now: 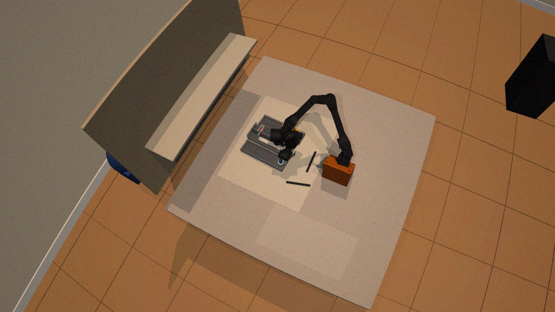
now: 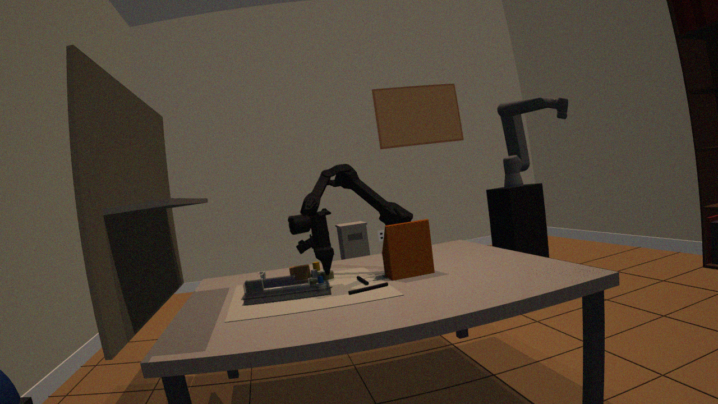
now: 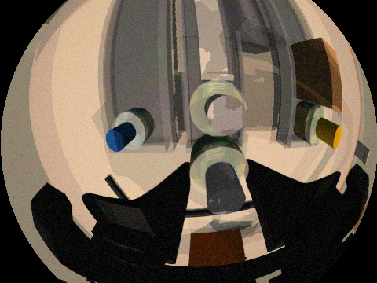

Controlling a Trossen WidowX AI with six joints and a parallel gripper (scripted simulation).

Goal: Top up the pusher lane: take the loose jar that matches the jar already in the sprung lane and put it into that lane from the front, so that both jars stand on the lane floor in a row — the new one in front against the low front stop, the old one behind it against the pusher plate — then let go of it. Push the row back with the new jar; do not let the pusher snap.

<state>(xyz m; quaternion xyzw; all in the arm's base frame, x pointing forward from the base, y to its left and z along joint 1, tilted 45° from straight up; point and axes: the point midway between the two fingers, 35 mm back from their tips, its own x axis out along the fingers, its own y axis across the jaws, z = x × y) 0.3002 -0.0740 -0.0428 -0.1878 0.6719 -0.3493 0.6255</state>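
The cream mat is 8 cm ahead of my gripper tip, 3 cm to the right of it and 5 cm below it. From my gripper tip the other things lie so: shelf 53 cm ahead, 9 cm to the right, 32 cm above.
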